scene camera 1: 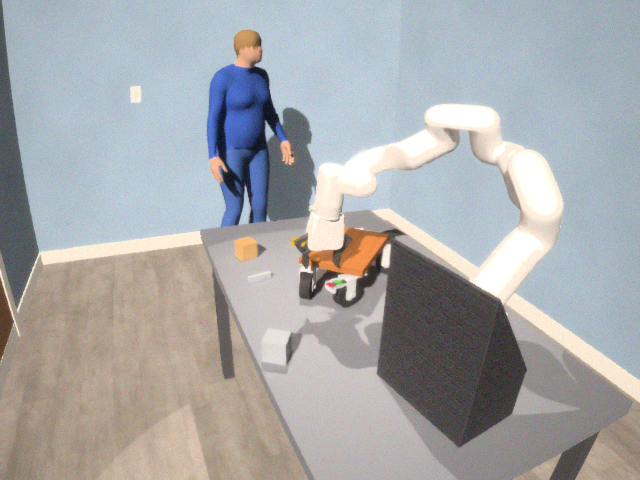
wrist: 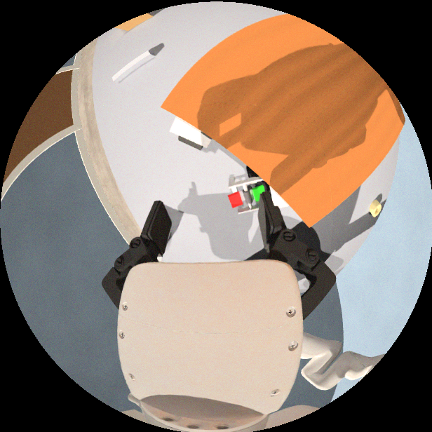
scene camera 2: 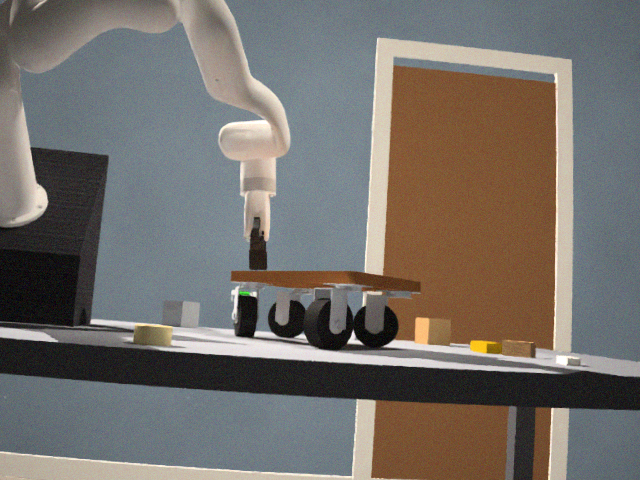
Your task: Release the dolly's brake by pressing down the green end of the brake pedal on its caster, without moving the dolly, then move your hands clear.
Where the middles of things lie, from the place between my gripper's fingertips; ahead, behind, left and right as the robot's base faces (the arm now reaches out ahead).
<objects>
Now: the dolly (scene camera 2: 328,323) 150 mm to the right of my hand, 120 mm ahead of it and 80 mm below it. Also, from my hand: grey cube (scene camera 1: 277,344): 200 mm to the left, 180 mm behind, 110 mm below; then yellow cylinder (scene camera 2: 156,335): 460 mm to the right, 130 mm below, 130 mm behind; then orange cube (scene camera 2: 428,331): 420 mm ahead, 110 mm to the left, 110 mm below.
</objects>
